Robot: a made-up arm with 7 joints.
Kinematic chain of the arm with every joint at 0, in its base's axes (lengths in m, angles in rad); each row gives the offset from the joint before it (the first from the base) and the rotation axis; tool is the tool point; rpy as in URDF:
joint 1: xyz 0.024 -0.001 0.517 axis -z
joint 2: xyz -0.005 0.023 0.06 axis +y
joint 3: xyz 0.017 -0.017 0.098 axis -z
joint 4: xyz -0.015 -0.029 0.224 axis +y
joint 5: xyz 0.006 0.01 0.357 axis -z
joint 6: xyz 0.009 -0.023 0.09 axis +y
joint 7: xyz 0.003 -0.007 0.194 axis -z
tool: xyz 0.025 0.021 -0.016 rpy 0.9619 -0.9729 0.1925
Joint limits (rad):
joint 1: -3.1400..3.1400
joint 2: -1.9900..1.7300
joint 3: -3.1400..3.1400
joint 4: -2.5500..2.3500
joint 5: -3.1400..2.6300
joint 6: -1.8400..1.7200
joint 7: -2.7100..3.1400
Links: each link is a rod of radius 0.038 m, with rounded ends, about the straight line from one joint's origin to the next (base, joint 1, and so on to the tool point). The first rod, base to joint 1, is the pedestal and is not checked.
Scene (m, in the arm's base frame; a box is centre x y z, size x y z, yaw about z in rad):
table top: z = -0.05
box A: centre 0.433 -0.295 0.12 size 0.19 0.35 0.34 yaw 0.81
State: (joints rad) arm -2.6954 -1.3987 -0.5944 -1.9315 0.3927 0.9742 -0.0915
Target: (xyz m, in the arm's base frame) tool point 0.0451 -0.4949 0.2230
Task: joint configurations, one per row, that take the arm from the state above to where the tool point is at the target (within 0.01 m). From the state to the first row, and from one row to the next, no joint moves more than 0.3 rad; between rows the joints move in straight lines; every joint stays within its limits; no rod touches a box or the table.
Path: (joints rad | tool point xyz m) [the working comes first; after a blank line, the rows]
Joints at the target: -1.9401 -1.1157 0.3516 -2.0180 0.0984 1.0339 -0.1239
Straight joint move there: touches box A.

1: -2.7099 -1.2285 -0.3251 -1.7737 0.4474 1.2228 -0.3184 | 0.6078 0.0137 0.2828
2: -2.7244 -1.0584 -0.0558 -1.6160 0.5020 1.4714 -0.5452 | 0.6585 -0.1415 0.4165
3: -2.7389 -0.8882 0.2135 -1.4582 0.5567 1.7200 -0.7721 | 0.6510 -0.2474 0.5968
4: -2.4726 -0.9641 0.2595 -1.6448 0.4039 1.4913 -0.5560 | 0.5129 -0.4376 0.4608
5: -2.2063 -1.0399 0.3055 -1.8314 0.2511 1.2626 -0.3399 | 0.2901 -0.5326 0.3299
6: -1.9401 -1.1157 0.3516 -2.0180 0.0984 1.0339 -0.1239 | 0.0451 -0.4949 0.2230

